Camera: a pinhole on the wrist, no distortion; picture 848 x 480 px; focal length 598.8 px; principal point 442.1 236.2 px. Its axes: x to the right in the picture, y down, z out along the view. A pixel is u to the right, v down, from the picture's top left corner.
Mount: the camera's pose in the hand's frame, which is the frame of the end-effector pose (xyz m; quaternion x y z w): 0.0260 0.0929 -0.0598 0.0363 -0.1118 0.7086 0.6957
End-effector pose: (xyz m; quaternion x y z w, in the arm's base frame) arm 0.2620 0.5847 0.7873 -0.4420 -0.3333 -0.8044 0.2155
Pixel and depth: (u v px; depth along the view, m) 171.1 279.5 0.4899
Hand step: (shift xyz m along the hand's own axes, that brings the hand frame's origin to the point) -0.0537 -0.2265 0.3668
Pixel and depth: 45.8 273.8 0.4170
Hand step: -0.0354 -0.2643 0.2857
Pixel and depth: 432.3 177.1 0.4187
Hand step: 0.0237 -0.0010 0.3504
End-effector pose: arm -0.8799 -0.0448 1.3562 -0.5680 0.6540 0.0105 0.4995
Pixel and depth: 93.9 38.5 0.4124
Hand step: 0.1254 -0.2268 0.3063
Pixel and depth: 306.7 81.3 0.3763
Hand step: 0.0861 -0.0683 0.2990
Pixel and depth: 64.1 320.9 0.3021
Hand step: -0.0423 -0.1570 0.1899
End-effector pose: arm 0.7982 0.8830 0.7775 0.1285 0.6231 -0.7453 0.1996
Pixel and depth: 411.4 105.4 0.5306
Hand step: 0.0868 -0.0438 0.4630
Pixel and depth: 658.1 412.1 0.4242
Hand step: -0.1465 0.1530 0.3709
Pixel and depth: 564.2 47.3 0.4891
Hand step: 0.1255 0.0893 0.4531
